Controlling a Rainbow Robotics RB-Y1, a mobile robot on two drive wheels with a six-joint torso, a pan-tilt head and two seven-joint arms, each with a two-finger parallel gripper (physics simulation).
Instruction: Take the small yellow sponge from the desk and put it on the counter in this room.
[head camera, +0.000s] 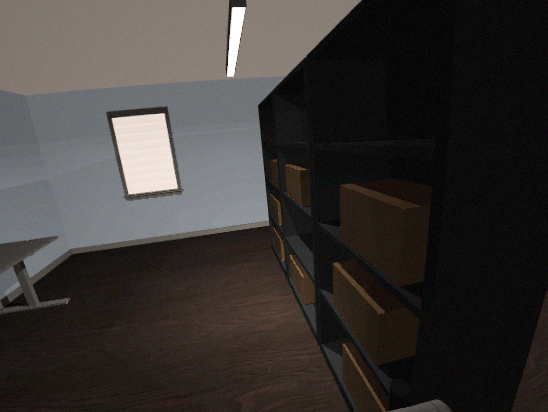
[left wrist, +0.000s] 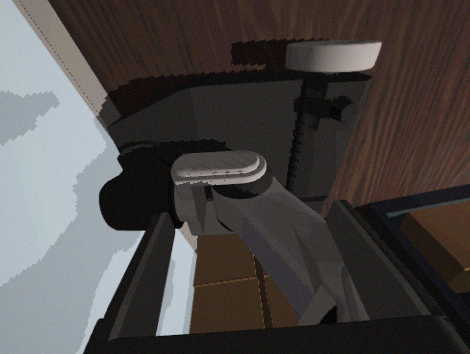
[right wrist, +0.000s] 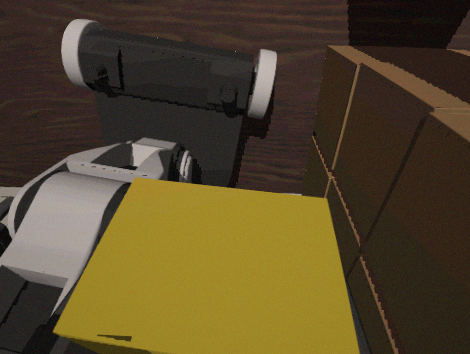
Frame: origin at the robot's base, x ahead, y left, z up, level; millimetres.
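Seen in the pictures: left gripper, between the fingertips: (left wrist: 250, 216); right gripper, between the fingertips: (right wrist: 229, 223).
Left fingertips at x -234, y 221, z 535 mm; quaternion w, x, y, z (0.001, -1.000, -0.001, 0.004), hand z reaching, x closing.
Note:
A point is followed by its place in that frame.
The small yellow sponge (right wrist: 215, 265) {x 156, y -200, z 810 mm} fills the lower middle of the right wrist view. My right gripper is shut on it; the sponge hides its fingers. In the head view, a grey piece of my right arm (head camera: 425, 406) {x 149, y -213, z 1064 mm} shows at the bottom edge, and the sponge does not show. My left gripper (left wrist: 250, 216) {x -234, y 221, z 535 mm} is open, with its two fingers wide apart and nothing between them. A grey table or desk (head camera: 25, 247) {x 1982, y 2474, z 720 mm} stands partly in view at the left of the head view. No counter can be made out.
A tall dark shelf unit (head camera: 314, 200) {x 1300, y -218, z 1122 mm} with cardboard boxes (head camera: 382, 232) {x 684, y -361, z 1146 mm} runs along the right of the head view. A window (head camera: 145, 155) {x 3745, y 1970, z 1423 mm} is in the far blue wall. Stacked cardboard boxes (left wrist: 225, 305) (right wrist: 395, 155) stand near my base (left wrist: 240, 115) {x -219, y 155, z 169 mm} (right wrist: 165, 70) {x 19, y 1, z 191 mm}.

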